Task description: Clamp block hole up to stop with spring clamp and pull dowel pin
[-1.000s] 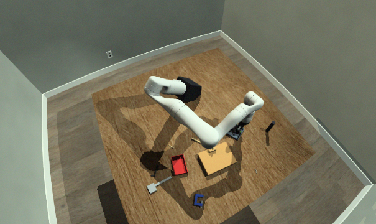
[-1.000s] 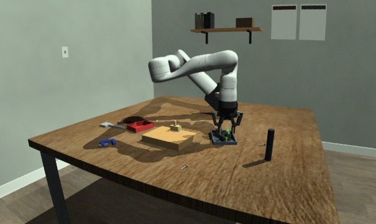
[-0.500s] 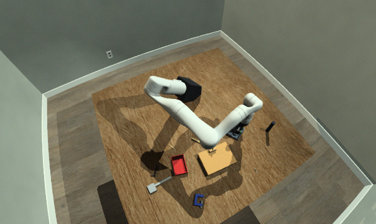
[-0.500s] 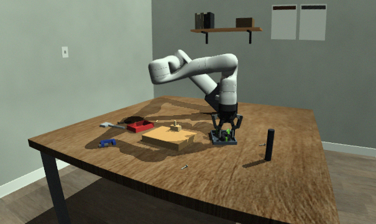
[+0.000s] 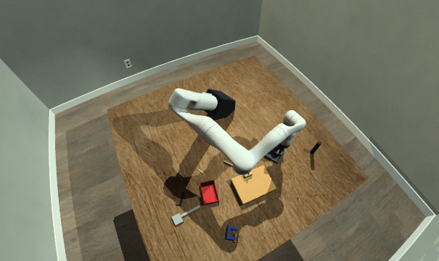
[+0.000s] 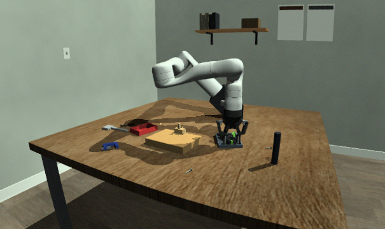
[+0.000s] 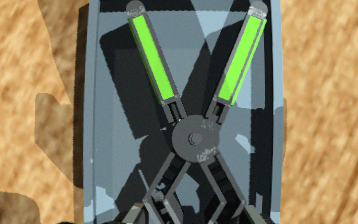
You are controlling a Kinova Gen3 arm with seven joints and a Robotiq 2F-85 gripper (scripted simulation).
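Now: hand 4 cm past the blue-grey tray, 3 cm to the left of it and 2 cm above it. From my hand the other things lie so: small wooden block: 4 cm ahead, 24 cm to the right, 2 cm above; dowel pin: 4 cm ahead, 24 cm to the right, 3 cm above; black cylinder: 10 cm ahead, 20 cm to the left, 3 cm above.
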